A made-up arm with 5 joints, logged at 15 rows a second.
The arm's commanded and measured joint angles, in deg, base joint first. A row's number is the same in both.
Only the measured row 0 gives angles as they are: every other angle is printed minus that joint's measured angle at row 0.
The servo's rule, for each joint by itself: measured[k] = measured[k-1] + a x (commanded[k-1-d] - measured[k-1]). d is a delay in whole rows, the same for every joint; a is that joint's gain. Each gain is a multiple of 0.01, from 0.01 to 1. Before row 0 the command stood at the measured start. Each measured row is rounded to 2 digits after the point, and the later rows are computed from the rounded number. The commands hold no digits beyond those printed.
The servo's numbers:
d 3
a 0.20 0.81 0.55 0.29 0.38
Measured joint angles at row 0:
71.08, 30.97, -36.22, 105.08, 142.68
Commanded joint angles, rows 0 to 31:
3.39, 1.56, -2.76, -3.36, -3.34
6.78, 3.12, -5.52, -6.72, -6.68
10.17, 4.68, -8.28, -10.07, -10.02
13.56, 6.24, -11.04, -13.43, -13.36
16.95, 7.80, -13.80, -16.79, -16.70
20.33, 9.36, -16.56, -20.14, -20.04
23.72, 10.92, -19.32, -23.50, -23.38
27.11, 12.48, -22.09, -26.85, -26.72
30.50, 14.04, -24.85, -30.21, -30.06
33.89, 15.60, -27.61, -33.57, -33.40
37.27, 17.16, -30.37, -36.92, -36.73
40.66, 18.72, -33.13, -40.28, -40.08
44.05, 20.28, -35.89, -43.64, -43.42
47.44, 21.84, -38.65, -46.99, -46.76
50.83, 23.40, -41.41, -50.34, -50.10
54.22, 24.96, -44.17, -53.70, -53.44
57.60, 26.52, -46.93, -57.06, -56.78
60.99, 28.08, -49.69, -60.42, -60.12
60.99, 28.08, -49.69, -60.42, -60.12
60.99, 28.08, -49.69, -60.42, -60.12
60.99, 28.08, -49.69, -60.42, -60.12
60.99, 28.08, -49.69, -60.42, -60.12
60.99, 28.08, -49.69, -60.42, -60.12
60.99, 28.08, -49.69, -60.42, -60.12
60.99, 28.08, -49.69, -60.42, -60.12
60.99, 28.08, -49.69, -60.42, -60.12
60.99, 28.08, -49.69, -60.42, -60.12
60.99, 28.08, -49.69, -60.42, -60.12
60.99, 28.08, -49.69, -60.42, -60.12
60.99, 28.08, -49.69, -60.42, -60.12
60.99, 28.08, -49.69, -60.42, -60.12
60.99, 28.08, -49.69, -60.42, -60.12
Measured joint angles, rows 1 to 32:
0.00, 0.00, 0.00, 0.00, 0.00
0.00, 0.00, 0.00, 0.00, 0.00
0.00, 0.00, 0.00, 0.00, 0.00
0.68, 1.26, -1.52, -0.97, -1.27
1.90, 2.77, -3.72, -2.64, -3.33
3.55, 4.32, -6.23, -4.79, -5.87
5.55, 5.88, -8.88, -7.30, -8.72
7.83, 7.44, -11.59, -10.05, -11.75
10.33, 9.00, -14.32, -12.98, -14.90
13.01, 10.56, -17.07, -16.03, -18.12
15.83, 12.12, -19.83, -19.17, -21.39
18.76, 13.68, -22.59, -22.37, -24.68
21.79, 15.24, -25.35, -25.62, -27.99
24.89, 16.80, -28.11, -28.90, -31.31
28.04, 18.36, -30.87, -32.20, -34.64
31.24, 19.92, -33.63, -35.52, -37.98
34.48, 21.48, -36.39, -38.85, -41.32
37.75, 23.04, -39.15, -42.18, -44.66
41.04, 24.60, -41.91, -45.52, -48.00
44.35, 26.16, -44.67, -48.87, -51.34
47.68, 27.72, -47.43, -52.22, -54.68
50.34, 28.01, -48.67, -54.60, -56.75
52.47, 28.07, -49.23, -56.29, -58.03
54.17, 28.08, -49.48, -57.49, -58.82
55.53, 28.08, -49.60, -58.34, -59.31
56.62, 28.08, -49.65, -58.94, -59.62
57.49, 28.08, -49.67, -59.37, -59.81
58.19, 28.08, -49.68, -59.67, -59.93
58.75, 28.08, -49.69, -59.89, -60.00
59.20, 28.08, -49.69, -60.04, -60.05
59.56, 28.08, -49.69, -60.15, -60.08
59.85, 28.08, -49.69, -60.23, -60.10

